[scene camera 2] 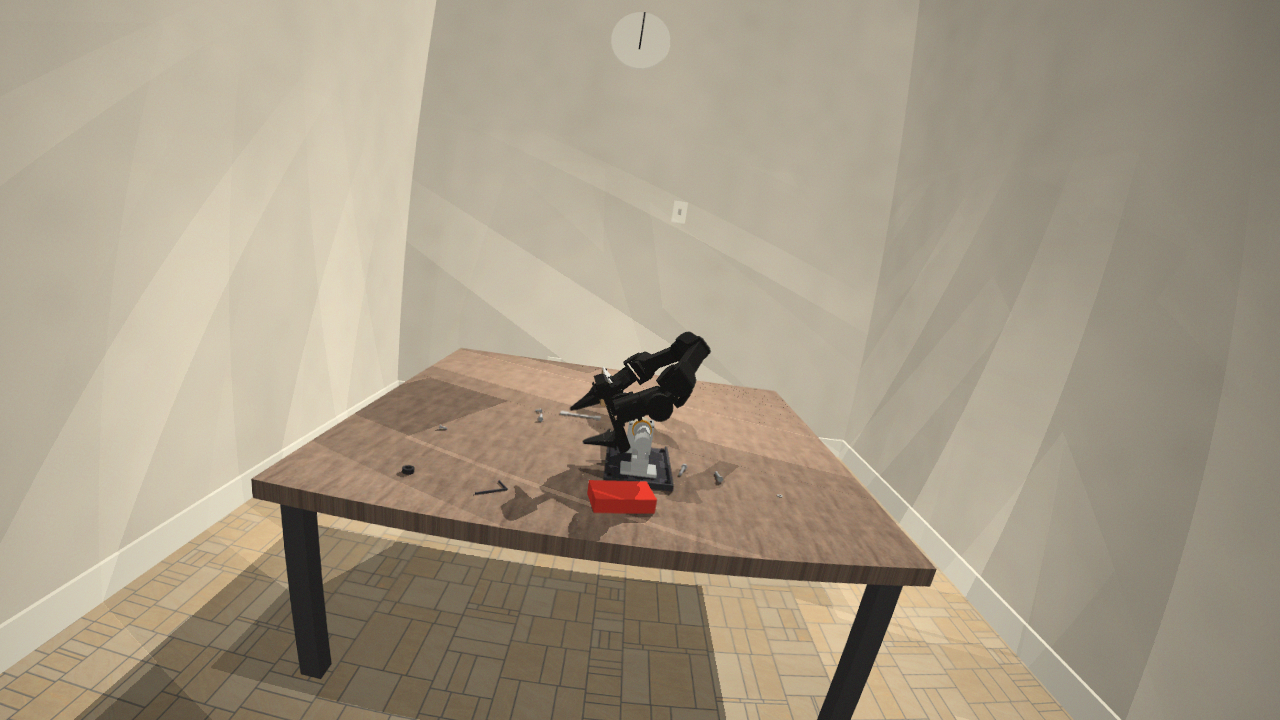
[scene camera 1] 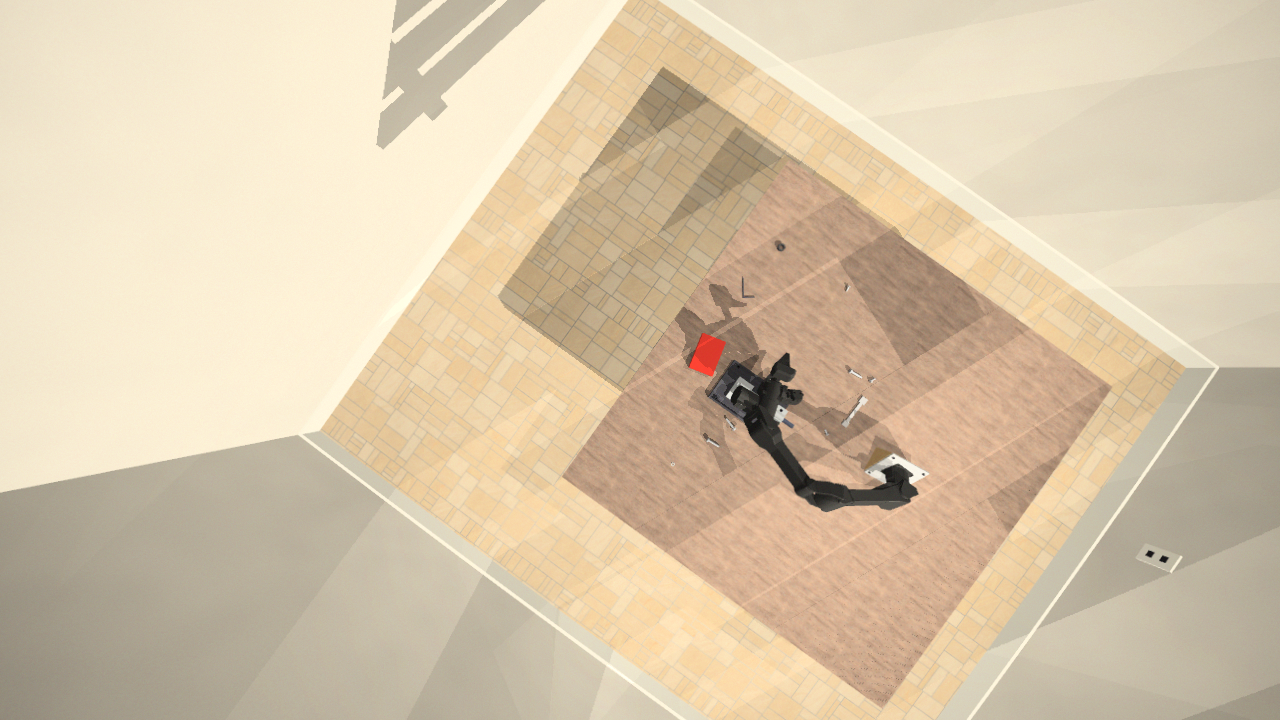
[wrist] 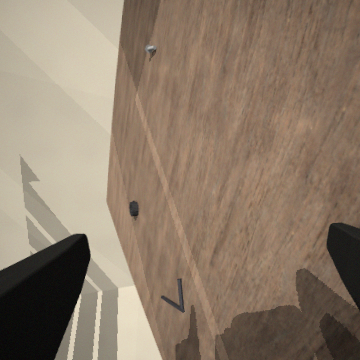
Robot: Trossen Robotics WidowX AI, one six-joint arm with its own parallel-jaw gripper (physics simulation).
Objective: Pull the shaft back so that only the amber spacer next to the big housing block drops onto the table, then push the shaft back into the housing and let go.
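Pixels of known places: gripper, fingertip midpoint: (scene camera 2: 576,426) (scene camera 1: 782,360) (wrist: 208,240); arm's base at its link origin: (scene camera 1: 897,472).
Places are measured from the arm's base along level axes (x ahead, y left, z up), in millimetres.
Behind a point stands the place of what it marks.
Note:
The pale grey housing (scene camera 1: 741,387) (scene camera 2: 638,454) {z 1, x 566, y 69 mm} stands on a dark base tray (scene camera 1: 720,394) (scene camera 2: 664,469), partly hidden by the arm. A small amber patch (scene camera 2: 641,424) {z 41, x 482, y 70 mm} shows at the housing's top in scene camera 2; I cannot tell whether it is the spacer beside the big block. The shaft is not clearly visible behind the arm. My gripper (scene camera 1: 790,379) {z 23, x 501, y -76 mm} (scene camera 2: 579,425) {z 23, x 501, y -76 mm} (wrist: 208,240) {z 23, x 501, y -76 mm} is open and empty, its fingers wide apart above the table, beside the fixture and pointing away from it. The housing and the shaft do not show in the wrist view.
A red block (scene camera 1: 707,354) {z -26, x 697, y 39 mm} (scene camera 2: 621,497) {z -26, x 730, y 39 mm} lies beside the tray near the table edge. A black hex key (scene camera 1: 744,290) {z -53, x 720, y -204 mm} (scene camera 2: 491,488) {z -52, x 727, y -211 mm} (wrist: 177,299) {z -52, x 696, y -192 mm}, a black ring (scene camera 1: 779,245) {z -46, x 710, y -392 mm} (scene camera 2: 408,469) {z -46, x 710, y -388 mm} (wrist: 134,208) {z -50, x 694, y -382 mm}, a wrench (scene camera 1: 854,411) {z -51, x 196, y -89 mm} (scene camera 2: 580,414) {z -50, x 195, y -89 mm} and several small screws lie around.

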